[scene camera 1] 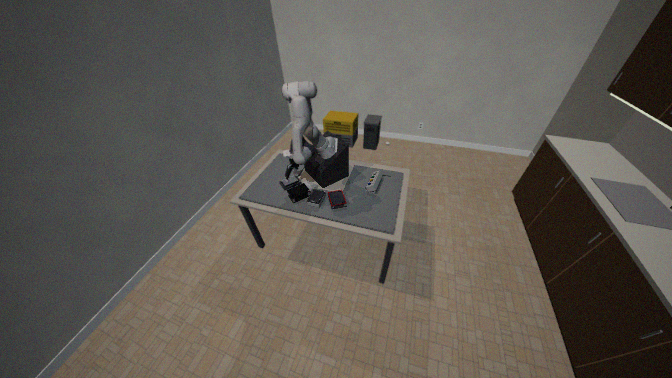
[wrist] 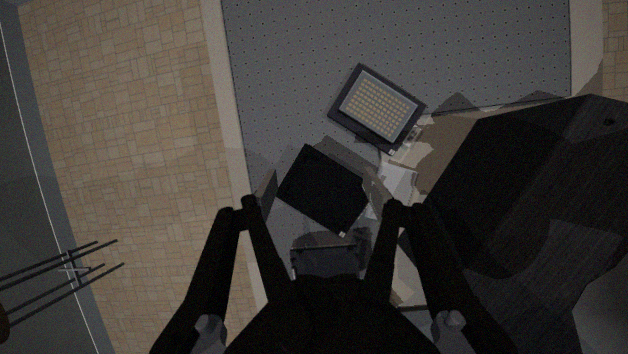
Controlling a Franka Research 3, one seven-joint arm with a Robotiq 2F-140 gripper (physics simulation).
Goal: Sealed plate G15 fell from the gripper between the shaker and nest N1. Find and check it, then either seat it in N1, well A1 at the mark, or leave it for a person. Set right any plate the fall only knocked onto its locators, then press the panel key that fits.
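My gripper (scene camera 1: 291, 175) (wrist: 319, 178) is open, with nothing between its fingers; in the wrist view its fingertips flank a black block (wrist: 320, 187), which also shows in the scene view (scene camera 1: 298, 192). The block looks like nest N1, but I cannot read its label. It has a small white corner mark. A pale, flat, plate-like piece (wrist: 398, 179) (scene camera 1: 310, 184) lies beside it, partly behind a finger in the wrist view; I cannot confirm that it is G15. A dark device (wrist: 325, 260), perhaps the shaker, shows between the finger linkages. The panel (scene camera 1: 373, 181) has coloured keys.
Nest N2 (wrist: 337, 117) (scene camera 1: 316, 198) holds a plate (wrist: 378, 106) with yellow wells. A red-edged nest (scene camera 1: 337, 199) stands to its right in the scene view. The robot's dark pedestal (scene camera 1: 327, 165) (wrist: 530, 175) rises close beside the nests. The table edge (wrist: 220, 100) runs along the other side.
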